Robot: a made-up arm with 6 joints. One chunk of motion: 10 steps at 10 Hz.
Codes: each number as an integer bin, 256 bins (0 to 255) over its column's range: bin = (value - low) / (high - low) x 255, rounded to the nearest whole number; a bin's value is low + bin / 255 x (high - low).
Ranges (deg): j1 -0.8..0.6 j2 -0.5..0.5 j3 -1..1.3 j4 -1.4..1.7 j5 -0.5..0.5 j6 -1.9..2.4
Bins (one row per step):
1: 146 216 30 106 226 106
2: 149 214 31 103 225 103
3: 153 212 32 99 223 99
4: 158 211 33 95 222 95
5: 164 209 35 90 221 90
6: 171 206 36 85 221 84
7: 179 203 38 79 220 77
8: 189 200 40 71 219 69
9: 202 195 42 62 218 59
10: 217 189 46 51 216 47
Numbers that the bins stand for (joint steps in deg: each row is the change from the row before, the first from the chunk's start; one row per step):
1: 0.002 0.347 -0.729 -0.111 0.386 -0.113
2: 0.018 0.339 -0.720 -0.148 0.382 -0.163
3: 0.040 0.331 -0.711 -0.196 0.375 -0.231
4: 0.067 0.327 -0.702 -0.245 0.371 -0.298
5: 0.100 0.320 -0.684 -0.306 0.367 -0.382
6: 0.139 0.308 -0.675 -0.367 0.367 -0.484
7: 0.183 0.296 -0.657 -0.440 0.363 -0.602
8: 0.238 0.284 -0.639 -0.537 0.359 -0.736
9: 0.309 0.265 -0.621 -0.646 0.355 -0.905
10: 0.391 0.241 -0.585 -0.780 0.347 -1.107

